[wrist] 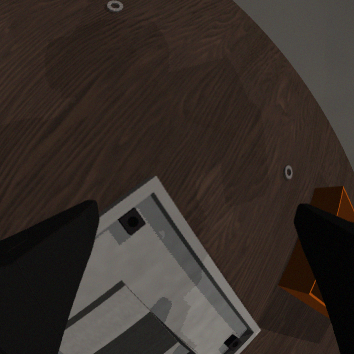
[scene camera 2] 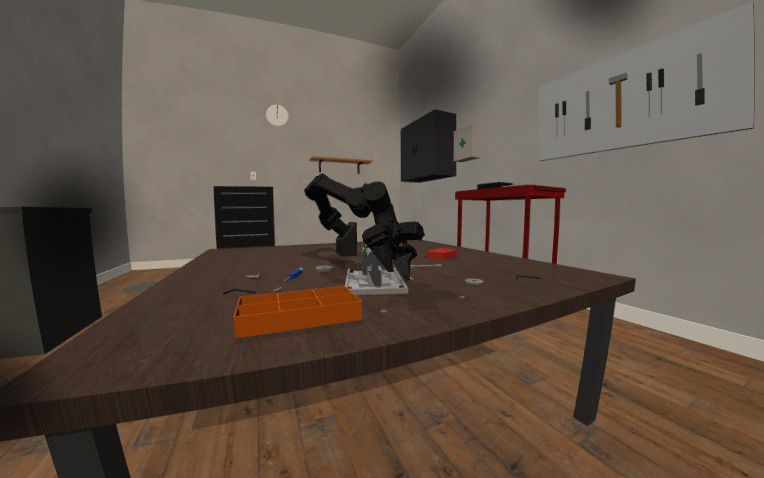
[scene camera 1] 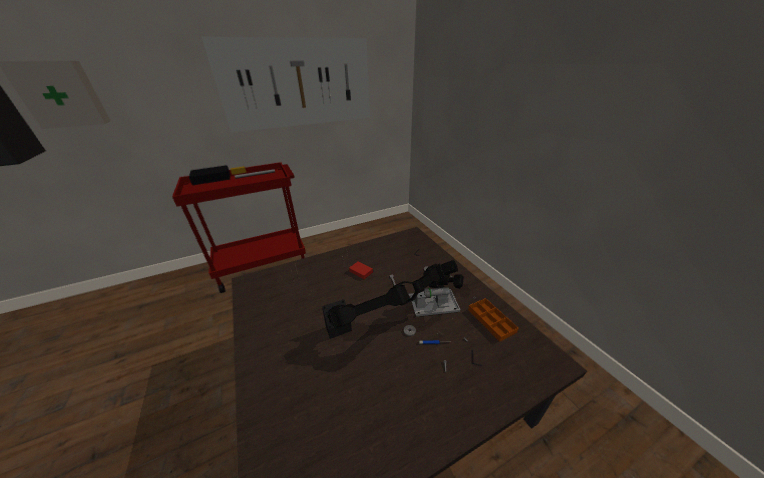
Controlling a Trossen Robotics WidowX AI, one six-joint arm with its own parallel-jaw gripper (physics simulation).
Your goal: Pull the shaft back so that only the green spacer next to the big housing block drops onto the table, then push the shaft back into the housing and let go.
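Where they show: gripper, fingertip midpoint: (wrist: 202,213) (scene camera 2: 399,276) (scene camera 1: 452,288); arm's base, origin of the base link: (scene camera 2: 344,231) (scene camera 1: 335,315).
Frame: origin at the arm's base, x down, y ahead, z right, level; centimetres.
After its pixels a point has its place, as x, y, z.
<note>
The green spacer (scene camera 1: 428,292) @(0.6, 46.2, 8.8) (scene camera 2: 365,252) @(2.5, 47.2, 9.9) shows as a thin green band on the pale shaft (scene camera 1: 438,291) @(0.2, 47.3, 9.0), above the light grey base plate (scene camera 1: 437,312) (scene camera 2: 377,291) (wrist: 202,254). A grey upright block (scene camera 2: 373,273) @(6.3, 56.8, 11.9) stands on the plate. The other spacers and the exact fit of shaft and housing are too small or hidden to tell. My gripper (scene camera 2: 400,271) @(6.1, 63.0, 8.0) (wrist: 202,213) @(6.1, 63.0, 8.0) is open and empty. In scene camera 2 it points down beside the upright block, on its right. In the wrist view the plate's corner shows between and below the fingertips; the shaft does not show there.
An orange divided bin (scene camera 1: 484,325) @(9.4, 61.9, 32.9) (scene camera 2: 298,322) @(9.1, 72.9, 33.0) (wrist: 300,265) @(8.8, 64.9, 21.4) lies beside the plate. A red box (scene camera 1: 361,270) @(7.4, 27.5, -31.3) (scene camera 2: 441,254) @(8.0, 33.1, -29.0), a blue screwdriver (scene camera 1: 431,342) @(9.2, 34.2, 28.1) (scene camera 2: 294,274) @(9.2, 36.7, 28.3) and a grey ring (scene camera 1: 405,330) @(9.4, 27.7, 16.7) (scene camera 2: 318,269) @(9.6, 31.3, 19.8) lie around. A red cart (scene camera 1: 233,192) (scene camera 2: 509,194) stands beyond the table.
</note>
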